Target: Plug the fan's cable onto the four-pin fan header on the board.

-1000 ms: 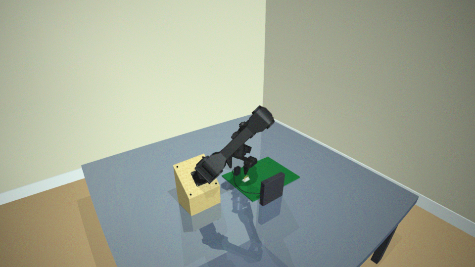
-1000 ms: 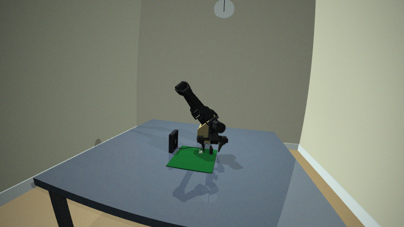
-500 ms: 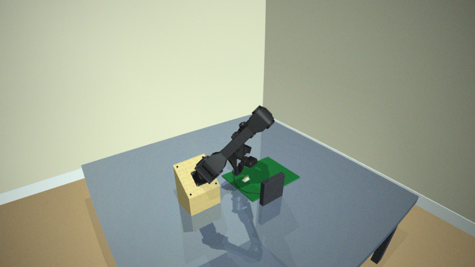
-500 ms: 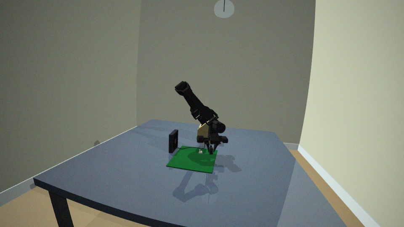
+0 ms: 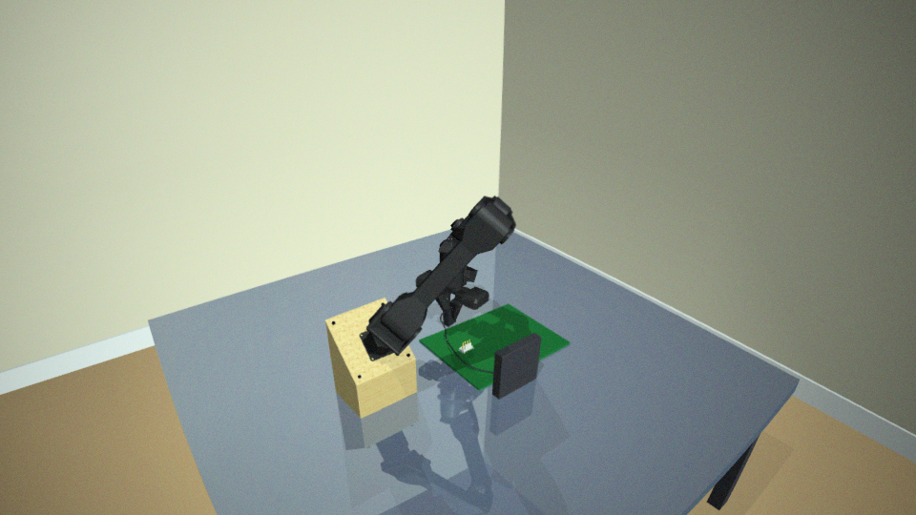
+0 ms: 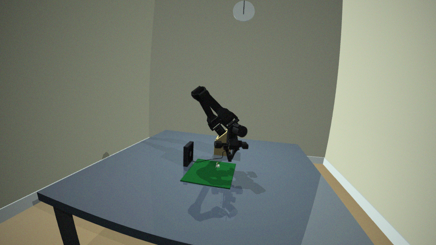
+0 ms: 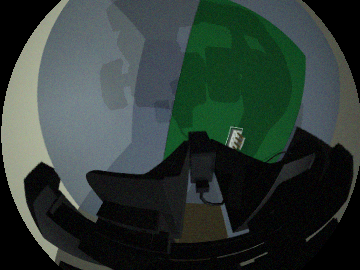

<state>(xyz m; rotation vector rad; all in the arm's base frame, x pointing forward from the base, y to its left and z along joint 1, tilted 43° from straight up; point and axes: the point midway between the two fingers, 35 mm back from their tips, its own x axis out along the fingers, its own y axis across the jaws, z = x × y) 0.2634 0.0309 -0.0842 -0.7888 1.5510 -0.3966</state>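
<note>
My gripper tip is now 70 mm short of the green board, 90 mm to the left of it and 70 mm above it. The rest, counted from my gripper tip: black fan: 10 mm behind, 240 mm to the right; dark fan plug: 10 mm behind, 10 mm above.
</note>
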